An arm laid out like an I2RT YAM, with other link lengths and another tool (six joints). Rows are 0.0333 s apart.
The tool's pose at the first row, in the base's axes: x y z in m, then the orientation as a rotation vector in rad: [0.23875 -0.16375 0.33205 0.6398 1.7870 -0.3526]
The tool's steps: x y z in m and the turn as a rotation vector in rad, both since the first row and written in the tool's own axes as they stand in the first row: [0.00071 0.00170 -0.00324 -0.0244 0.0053 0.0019]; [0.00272 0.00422 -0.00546 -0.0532 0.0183 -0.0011]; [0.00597 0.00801 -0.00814 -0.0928 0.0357 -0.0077]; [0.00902 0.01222 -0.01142 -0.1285 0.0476 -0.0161]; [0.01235 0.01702 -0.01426 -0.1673 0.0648 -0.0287]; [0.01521 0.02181 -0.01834 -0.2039 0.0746 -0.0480]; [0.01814 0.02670 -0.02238 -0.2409 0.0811 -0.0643]
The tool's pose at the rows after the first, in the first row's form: [0.23706 -0.16046 0.33251 0.6257 1.7930 -0.3276]; [0.23638 -0.15674 0.33149 0.6063 1.8083 -0.2998]; [0.23584 -0.15145 0.32954 0.5770 1.8291 -0.2633]; [0.23511 -0.14554 0.32800 0.5472 1.8448 -0.2329]; [0.23502 -0.13933 0.32611 0.5127 1.8665 -0.2009]; [0.23404 -0.13257 0.32504 0.4717 1.8830 -0.1774]; [0.23314 -0.12574 0.32390 0.4322 1.8947 -0.1524]
